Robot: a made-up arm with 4 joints. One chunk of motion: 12 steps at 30 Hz.
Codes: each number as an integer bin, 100 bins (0 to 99) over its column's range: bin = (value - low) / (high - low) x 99, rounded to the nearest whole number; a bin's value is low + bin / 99 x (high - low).
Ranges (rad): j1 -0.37..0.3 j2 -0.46..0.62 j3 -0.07..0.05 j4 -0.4..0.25
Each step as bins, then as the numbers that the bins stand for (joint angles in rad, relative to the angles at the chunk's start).
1 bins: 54 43 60 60
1 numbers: -0.0045 0.0091 0.0027 -0.0061
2 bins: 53 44 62 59
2 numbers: -0.0113 0.0200 0.0052 -0.0126
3 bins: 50 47 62 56
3 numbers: -0.0316 0.0527 0.0052 -0.0323
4 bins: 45 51 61 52
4 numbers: -0.0655 0.0964 0.0039 -0.0586
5 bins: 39 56 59 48
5 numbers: -0.1061 0.1509 0.0015 -0.0848
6 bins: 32 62 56 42
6 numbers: -0.1534 0.2164 -0.0021 -0.1242
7 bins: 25 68 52 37
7 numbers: -0.2008 0.2818 -0.0070 -0.1571
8 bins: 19 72 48 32
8 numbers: -0.2414 0.3255 -0.0118 -0.1899
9 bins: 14 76 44 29
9 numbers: -0.2753 0.3691 -0.0167 -0.2096
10 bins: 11 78 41 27
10 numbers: -0.2956 0.3909 -0.0203 -0.2227
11 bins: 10 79 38 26
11 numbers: -0.3023 0.4018 -0.0239 -0.2293
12 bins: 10 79 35 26
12 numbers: -0.3023 0.4018 -0.0276 -0.2293
